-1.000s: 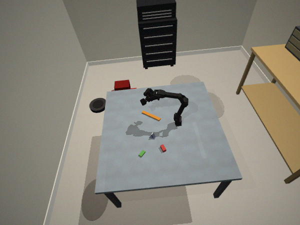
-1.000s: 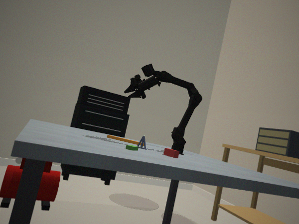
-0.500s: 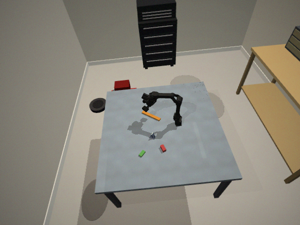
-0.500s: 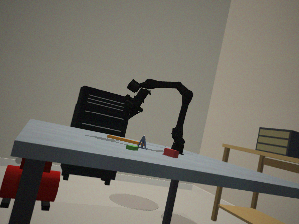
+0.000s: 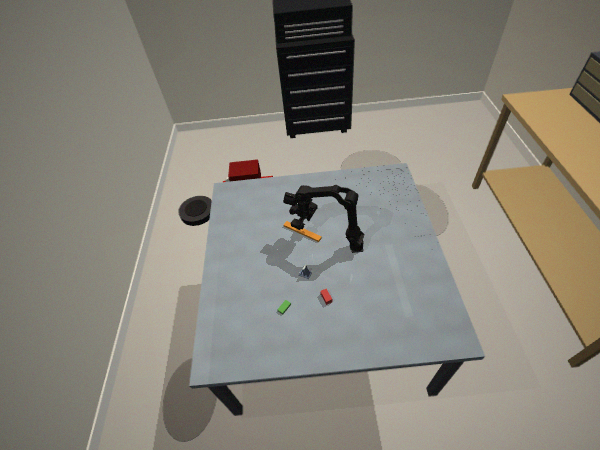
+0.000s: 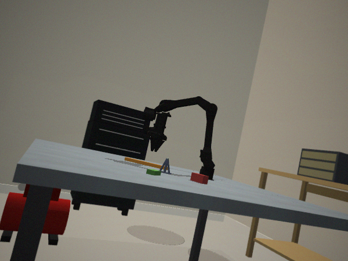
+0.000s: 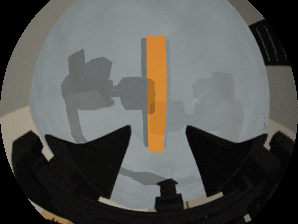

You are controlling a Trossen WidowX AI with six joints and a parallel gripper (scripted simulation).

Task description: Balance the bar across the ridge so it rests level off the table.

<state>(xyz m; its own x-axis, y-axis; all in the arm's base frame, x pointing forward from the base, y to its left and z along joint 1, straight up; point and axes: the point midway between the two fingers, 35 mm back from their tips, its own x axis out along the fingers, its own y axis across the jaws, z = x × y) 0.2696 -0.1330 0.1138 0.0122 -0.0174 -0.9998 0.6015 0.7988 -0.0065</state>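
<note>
The orange bar lies 70 mm below my gripper tip, 20 mm to the right of it and 20 mm ahead of it. Also, from my gripper tip: red block (420 mm to the left, 70 mm behind, 60 mm below); green block (450 mm to the left, 140 mm ahead, 70 mm below).
</note>
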